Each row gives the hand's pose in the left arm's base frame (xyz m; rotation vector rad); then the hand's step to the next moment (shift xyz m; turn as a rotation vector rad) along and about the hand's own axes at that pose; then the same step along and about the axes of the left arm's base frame.
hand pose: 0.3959 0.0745 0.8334 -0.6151 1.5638 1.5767
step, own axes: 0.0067 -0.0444 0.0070 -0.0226 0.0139 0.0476
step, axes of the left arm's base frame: 0.0337 0.0038 -0.0303 0.0107 0.0431 0.0316
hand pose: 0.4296 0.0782 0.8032 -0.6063 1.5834 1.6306
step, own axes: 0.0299 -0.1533 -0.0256 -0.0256 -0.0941 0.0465
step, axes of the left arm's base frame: 0.0986 -0.0296 -0.1202 0.0973 0.0341 -0.0323
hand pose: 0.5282 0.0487 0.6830 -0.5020 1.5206 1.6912
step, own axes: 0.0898 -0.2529 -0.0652 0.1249 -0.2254 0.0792
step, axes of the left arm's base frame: 0.1250 -0.0444 -0.2422 0.1129 0.1048 -0.2212
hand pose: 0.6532 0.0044 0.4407 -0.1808 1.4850 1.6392
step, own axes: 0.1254 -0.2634 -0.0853 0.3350 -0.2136 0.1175
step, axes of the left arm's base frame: 0.0664 -0.0404 -0.2938 -0.0030 0.2443 -0.3346
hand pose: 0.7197 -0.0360 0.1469 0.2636 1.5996 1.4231
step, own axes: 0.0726 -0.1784 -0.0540 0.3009 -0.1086 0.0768
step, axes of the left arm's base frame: -0.0057 -0.0391 -0.1961 -0.0581 0.2256 -0.2323
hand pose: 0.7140 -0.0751 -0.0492 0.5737 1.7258 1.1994
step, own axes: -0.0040 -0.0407 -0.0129 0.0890 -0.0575 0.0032
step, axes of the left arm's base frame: -0.0044 -0.0261 -0.0338 -0.0312 0.0470 -0.0897
